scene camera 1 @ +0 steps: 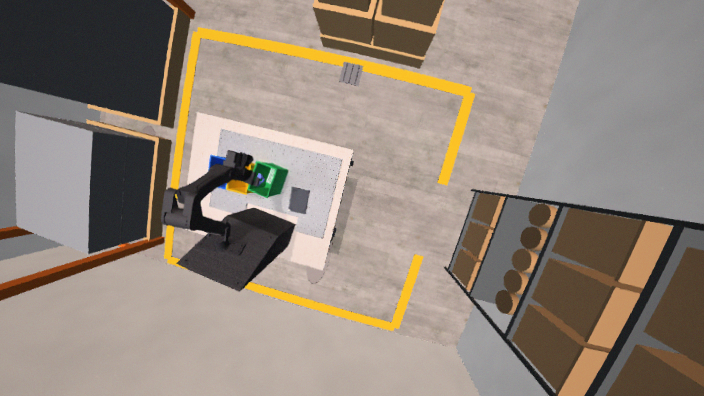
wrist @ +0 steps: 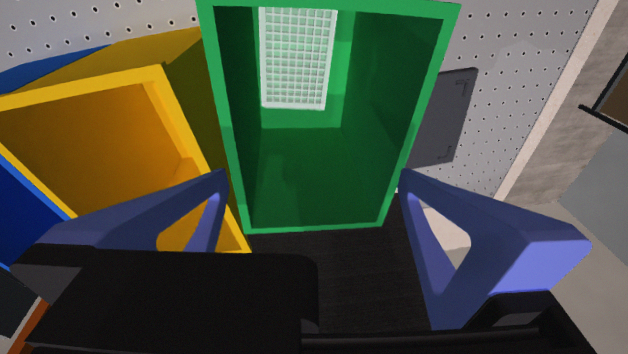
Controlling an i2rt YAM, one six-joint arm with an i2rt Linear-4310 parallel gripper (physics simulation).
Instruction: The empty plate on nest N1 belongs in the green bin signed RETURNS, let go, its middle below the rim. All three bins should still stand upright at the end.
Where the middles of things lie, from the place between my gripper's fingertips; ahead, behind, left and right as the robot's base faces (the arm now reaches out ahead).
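Green bin [scene camera 1: 265, 189]: my gripper is 10 mm past it, 10 mm to the left of it and 130 mm above it. Counted from my gripper, the yellow bin [wrist: 138, 116] is 130 mm below and 140 mm to the left; the gridded plate [wrist: 295, 50] is 10 mm ahead and 210 mm below; the dark grey nest [wrist: 441, 126] is 160 mm behind, 160 mm to the right and 210 mm below. Going by their middles, of the things named here the green bin is the nearest to my gripper and the dark grey nest the farthest from it.
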